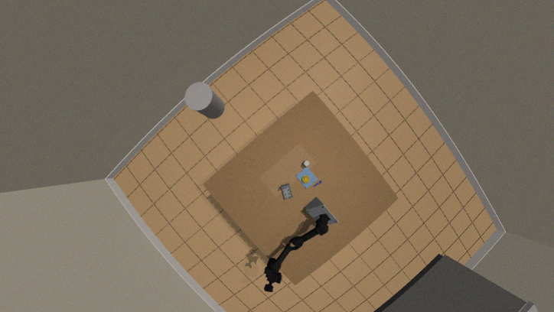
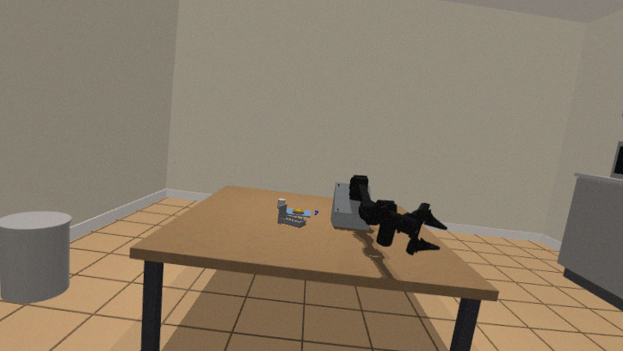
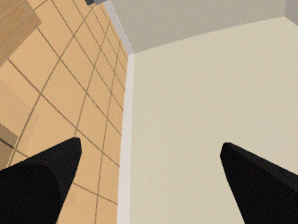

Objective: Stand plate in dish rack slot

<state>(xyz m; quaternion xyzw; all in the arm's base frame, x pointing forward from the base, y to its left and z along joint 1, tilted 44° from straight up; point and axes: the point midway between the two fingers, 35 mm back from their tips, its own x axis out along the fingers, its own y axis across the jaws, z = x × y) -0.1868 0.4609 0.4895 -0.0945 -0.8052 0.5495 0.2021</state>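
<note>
Now: gripper tip 520 mm short of the yellow plate, 760 mm to the left of it and 160 mm above it. From my gripper tip the other things lie so: blue spoon: 420 mm ahead, 830 mm to the right, 170 mm below; then light blue mat: 520 mm ahead, 780 mm to the right, 170 mm below; then grey dish rack: 540 mm ahead, 570 mm to the right, 150 mm below.
</note>
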